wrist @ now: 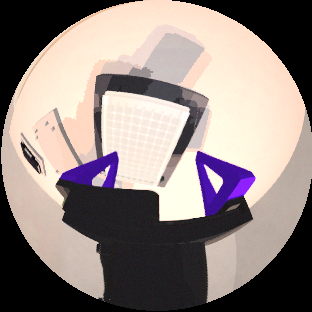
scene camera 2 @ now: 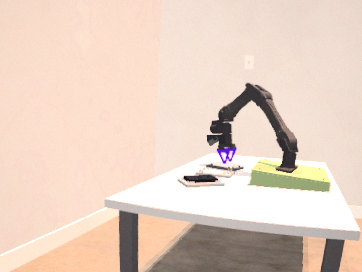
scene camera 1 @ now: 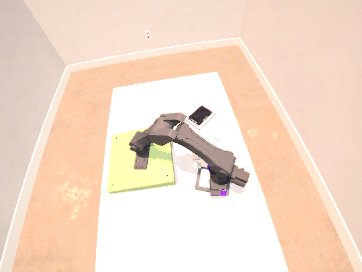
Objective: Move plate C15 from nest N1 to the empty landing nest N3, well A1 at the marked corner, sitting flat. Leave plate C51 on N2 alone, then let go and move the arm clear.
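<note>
A white plate with a grid of wells lies in a dark nest. A pale nest with small corner pegs stands beside it and holds no plate; the arm hides most of it in scene camera 1. A black plate sits in another pale nest. The plate and nest labels and the A1 mark are not readable. My gripper is open and empty, above the white plate, with its purple fingers spread wide.
The arm stands on a green base block on the white table. In scene camera 1 the arm reaches from the block across the table to the dark nest. The black plate's nest is farther toward the back there.
</note>
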